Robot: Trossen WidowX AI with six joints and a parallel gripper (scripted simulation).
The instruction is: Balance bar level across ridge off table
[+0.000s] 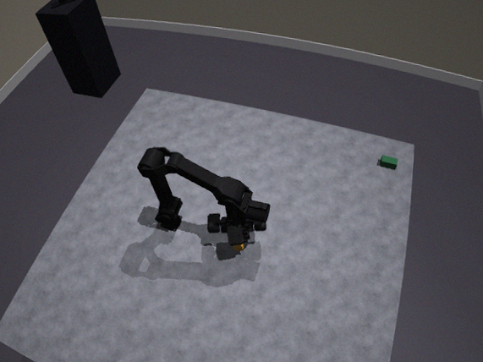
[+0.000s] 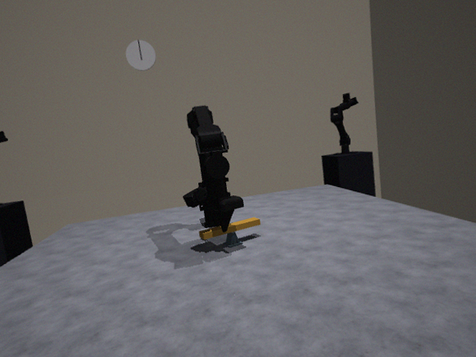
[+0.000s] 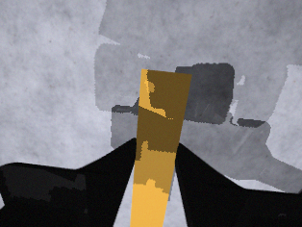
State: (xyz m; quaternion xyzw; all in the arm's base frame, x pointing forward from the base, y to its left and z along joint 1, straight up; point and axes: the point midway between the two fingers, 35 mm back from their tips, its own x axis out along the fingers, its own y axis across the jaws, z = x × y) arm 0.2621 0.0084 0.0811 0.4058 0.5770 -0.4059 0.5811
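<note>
Right now the yellow bar is 30 mm to the left of my gripper tip and 10 mm behind it. Also, from my gripper tip: green block: 490 mm to the left, 480 mm ahead, 30 mm below.
</note>
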